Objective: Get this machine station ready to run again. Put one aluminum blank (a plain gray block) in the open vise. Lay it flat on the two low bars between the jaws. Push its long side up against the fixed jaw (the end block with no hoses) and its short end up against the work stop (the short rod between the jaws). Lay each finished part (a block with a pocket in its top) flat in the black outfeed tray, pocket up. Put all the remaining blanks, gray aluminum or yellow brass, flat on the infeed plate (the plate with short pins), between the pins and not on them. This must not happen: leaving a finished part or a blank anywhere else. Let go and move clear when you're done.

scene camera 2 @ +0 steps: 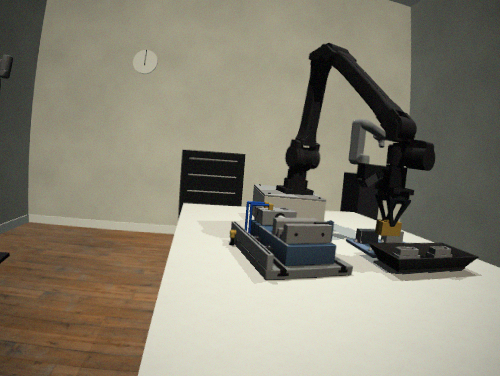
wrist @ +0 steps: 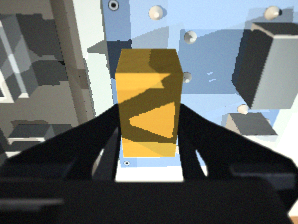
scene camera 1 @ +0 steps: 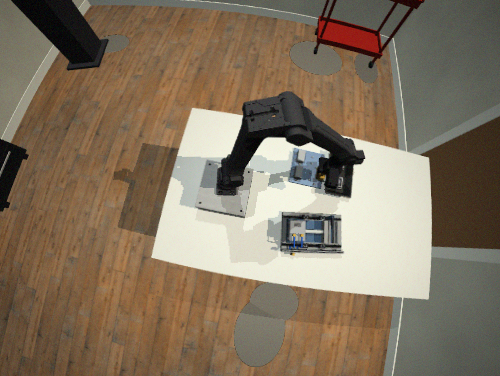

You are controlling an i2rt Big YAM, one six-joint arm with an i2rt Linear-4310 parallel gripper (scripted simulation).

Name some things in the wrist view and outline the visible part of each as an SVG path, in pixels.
My gripper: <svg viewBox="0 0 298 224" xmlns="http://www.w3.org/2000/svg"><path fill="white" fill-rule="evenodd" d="M298 166L292 158L220 126L181 103L177 137L183 180L116 180L121 146L121 125L118 104L115 104L92 120L17 153L4 161L0 167L0 224L294 224L289 216L289 212L298 201ZM102 153L99 164L92 176L93 165L100 153ZM196 151L205 164L206 172L204 172L199 162Z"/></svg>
A yellow brass blank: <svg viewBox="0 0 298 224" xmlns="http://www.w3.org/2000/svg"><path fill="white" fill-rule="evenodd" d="M122 49L115 78L123 156L175 157L184 75L176 49Z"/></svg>
